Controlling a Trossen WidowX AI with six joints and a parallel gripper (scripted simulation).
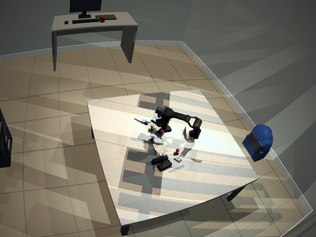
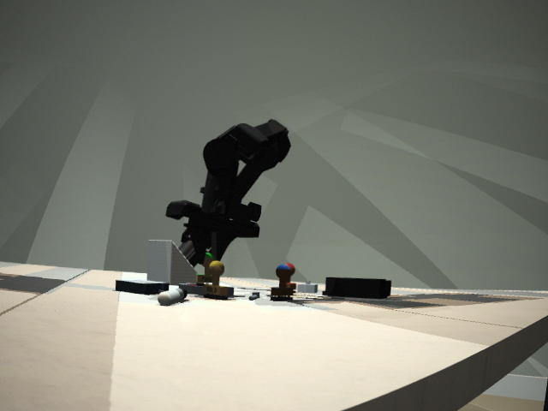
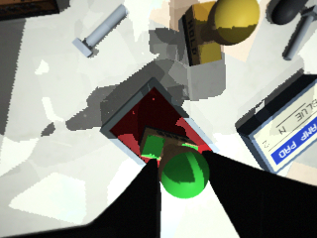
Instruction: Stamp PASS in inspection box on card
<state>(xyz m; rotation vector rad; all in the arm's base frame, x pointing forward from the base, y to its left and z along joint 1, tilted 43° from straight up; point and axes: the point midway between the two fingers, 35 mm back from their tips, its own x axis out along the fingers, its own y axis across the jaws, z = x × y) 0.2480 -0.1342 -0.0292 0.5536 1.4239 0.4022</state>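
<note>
The red ink pad is 5 cm below my gripper tip. Round my gripper tip: yellow-knobbed stamp 8 cm ahead, 4 cm to the right, 3 cm below; then green-knobbed stamp 2 cm below; then stamp-pad box 2 cm behind, 13 cm to the right, 4 cm below.
</note>
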